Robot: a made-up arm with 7 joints. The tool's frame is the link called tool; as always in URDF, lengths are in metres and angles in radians. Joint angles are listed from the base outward.
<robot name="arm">
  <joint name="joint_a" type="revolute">
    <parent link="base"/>
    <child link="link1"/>
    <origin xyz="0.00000 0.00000 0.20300"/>
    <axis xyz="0 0 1"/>
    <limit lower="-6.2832" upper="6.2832"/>
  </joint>
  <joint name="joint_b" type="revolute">
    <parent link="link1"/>
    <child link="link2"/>
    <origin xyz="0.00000 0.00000 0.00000" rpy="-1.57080 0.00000 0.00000"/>
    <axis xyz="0 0 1"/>
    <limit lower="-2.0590" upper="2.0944"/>
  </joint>
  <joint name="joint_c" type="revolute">
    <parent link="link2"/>
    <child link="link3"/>
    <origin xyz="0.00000 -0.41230 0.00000" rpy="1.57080 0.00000 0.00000"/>
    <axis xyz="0 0 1"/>
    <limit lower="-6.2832" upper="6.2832"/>
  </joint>
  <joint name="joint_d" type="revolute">
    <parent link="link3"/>
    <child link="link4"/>
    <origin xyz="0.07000 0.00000 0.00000" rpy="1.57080 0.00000 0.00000"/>
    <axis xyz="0 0 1"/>
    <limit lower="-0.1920" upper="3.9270"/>
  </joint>
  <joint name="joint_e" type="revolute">
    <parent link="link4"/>
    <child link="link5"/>
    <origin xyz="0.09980 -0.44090 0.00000" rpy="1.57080 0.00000 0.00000"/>
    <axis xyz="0 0 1"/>
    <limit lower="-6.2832" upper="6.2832"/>
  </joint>
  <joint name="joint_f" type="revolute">
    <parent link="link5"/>
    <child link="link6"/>
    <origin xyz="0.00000 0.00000 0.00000" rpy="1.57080 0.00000 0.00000"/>
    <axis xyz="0 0 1"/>
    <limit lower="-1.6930" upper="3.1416"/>
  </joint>
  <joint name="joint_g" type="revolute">
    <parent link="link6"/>
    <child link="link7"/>
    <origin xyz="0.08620 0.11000 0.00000" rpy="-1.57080 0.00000 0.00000"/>
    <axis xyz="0 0 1"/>
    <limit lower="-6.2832" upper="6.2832"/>
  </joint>
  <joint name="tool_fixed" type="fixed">
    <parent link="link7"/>
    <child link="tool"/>
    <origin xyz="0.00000 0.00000 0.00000"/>
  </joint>
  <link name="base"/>
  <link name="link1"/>
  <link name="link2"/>
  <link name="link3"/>
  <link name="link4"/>
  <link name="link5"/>
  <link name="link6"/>
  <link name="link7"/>
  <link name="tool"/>
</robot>
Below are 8 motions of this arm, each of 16 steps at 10 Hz.
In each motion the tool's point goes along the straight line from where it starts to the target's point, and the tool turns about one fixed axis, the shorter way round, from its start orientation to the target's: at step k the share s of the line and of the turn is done. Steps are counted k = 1, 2, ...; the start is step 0. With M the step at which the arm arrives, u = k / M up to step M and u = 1 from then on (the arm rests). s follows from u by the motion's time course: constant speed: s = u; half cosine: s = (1 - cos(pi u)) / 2; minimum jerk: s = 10 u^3 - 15 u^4 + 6 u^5.
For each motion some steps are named. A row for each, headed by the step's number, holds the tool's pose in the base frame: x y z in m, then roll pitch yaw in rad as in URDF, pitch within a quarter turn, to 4 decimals.
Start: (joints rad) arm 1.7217 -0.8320 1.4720 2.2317 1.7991 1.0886 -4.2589
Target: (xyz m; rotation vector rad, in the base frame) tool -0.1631 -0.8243 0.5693 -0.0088 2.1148 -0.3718
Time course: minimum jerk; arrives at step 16
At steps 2, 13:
2: -0.3489 -0.6991 0.7639 -2.3171 1.0767 2.2796
13: -0.1723 -0.8181 0.5789 -2.6308 0.9697 -2.9247

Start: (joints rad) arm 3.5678 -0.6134 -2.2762 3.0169 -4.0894 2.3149 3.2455
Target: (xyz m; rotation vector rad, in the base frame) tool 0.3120 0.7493 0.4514 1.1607 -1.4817 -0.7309
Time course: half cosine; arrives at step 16
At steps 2, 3, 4, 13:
2: 0.3462 0.2126 0.9578 1.7407 1.2689 -0.9957
3: 0.3446 0.2384 0.9335 1.6990 1.1903 -1.0568
4: 0.3423 0.2731 0.9008 1.6692 1.0837 -1.1132
13: 0.3150 0.7023 0.4958 1.7927 -0.2324 -1.4745

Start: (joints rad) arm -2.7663 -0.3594 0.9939 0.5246 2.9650 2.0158 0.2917
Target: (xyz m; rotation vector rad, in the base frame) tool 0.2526 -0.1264 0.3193 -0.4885 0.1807 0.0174
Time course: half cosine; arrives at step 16
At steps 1, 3, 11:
1: -0.0206 -0.4781 0.4065 -0.3154 0.5158 -1.5324
3: -0.0001 -0.4516 0.3999 -0.3071 0.4852 -1.4118
11: 0.1913 -0.2053 0.3389 -0.4099 0.2243 -0.3577

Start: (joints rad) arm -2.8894 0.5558 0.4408 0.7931 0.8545 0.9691 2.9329
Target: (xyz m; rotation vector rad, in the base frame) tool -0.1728 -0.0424 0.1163 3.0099 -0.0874 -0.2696
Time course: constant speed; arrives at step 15
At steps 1, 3, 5, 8, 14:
1: -0.3388 -0.3326 0.0162 2.4599 -0.6962 0.3857
3: -0.3151 -0.2912 0.0305 2.5835 -0.5900 0.2732
5: -0.2914 -0.2497 0.0448 2.6853 -0.4744 0.1832
8: -0.2558 -0.1875 0.0662 2.8082 -0.2890 0.0797
14: -0.1847 -0.0631 0.1091 2.9909 0.1065 -0.0535

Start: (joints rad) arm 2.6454 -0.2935 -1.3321 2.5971 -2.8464 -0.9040 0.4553
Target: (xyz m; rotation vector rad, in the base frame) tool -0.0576 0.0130 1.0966 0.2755 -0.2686 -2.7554
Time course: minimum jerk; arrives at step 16
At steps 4, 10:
4: 0.2136 0.1971 0.9884 1.1308 0.5847 2.8941
10: 0.0257 0.0695 1.0634 0.5188 0.2266 -2.9860

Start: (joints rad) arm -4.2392 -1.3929 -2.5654 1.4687 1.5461 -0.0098 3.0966
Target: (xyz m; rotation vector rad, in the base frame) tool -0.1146 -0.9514 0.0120 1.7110 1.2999 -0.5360
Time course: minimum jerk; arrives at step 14
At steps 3, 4, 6, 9, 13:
3: 0.4487 -0.4093 -0.2604 2.9329 -0.4558 0.7191
4: 0.4032 -0.4531 -0.2384 2.8790 -0.3542 0.7663
6: 0.2681 -0.5832 -0.1730 2.7529 -0.0424 0.8690
9: 0.0345 -0.8079 -0.0601 2.5907 0.5155 0.9659
13: -0.1126 -0.9495 0.0110 2.4863 0.8720 0.9827

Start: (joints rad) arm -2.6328 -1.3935 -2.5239 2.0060 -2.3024 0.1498 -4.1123
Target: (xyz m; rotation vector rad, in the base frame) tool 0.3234 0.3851 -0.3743 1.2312 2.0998 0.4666
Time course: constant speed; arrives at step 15
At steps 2, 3, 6, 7, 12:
2: 0.4661 0.6491 -0.1296 -2.8628 -0.6882 0.6112
3: 0.4552 0.6288 -0.1484 -3.0036 -0.6680 0.7727
6: 0.4222 0.5679 -0.2049 2.9218 -0.5136 1.1950
7: 0.4112 0.5475 -0.2237 2.8295 -0.4381 1.3104
12: 0.3563 0.4460 -0.3178 2.5355 0.0372 1.7455

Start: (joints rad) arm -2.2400 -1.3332 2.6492 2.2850 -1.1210 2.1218 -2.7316
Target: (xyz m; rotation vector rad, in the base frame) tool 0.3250 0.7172 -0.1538 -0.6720 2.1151 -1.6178
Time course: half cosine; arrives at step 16
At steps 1, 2, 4, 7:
1: 0.7154 0.4377 0.0991 -1.2328 0.0025 -3.1075
2: 0.7042 0.4457 0.0918 -1.2496 -0.0020 -3.0907
4: 0.6614 0.4763 0.0641 -1.3143 -0.0166 -3.0261
7: 0.5605 0.5485 -0.0012 -1.4698 -0.0340 -2.8707

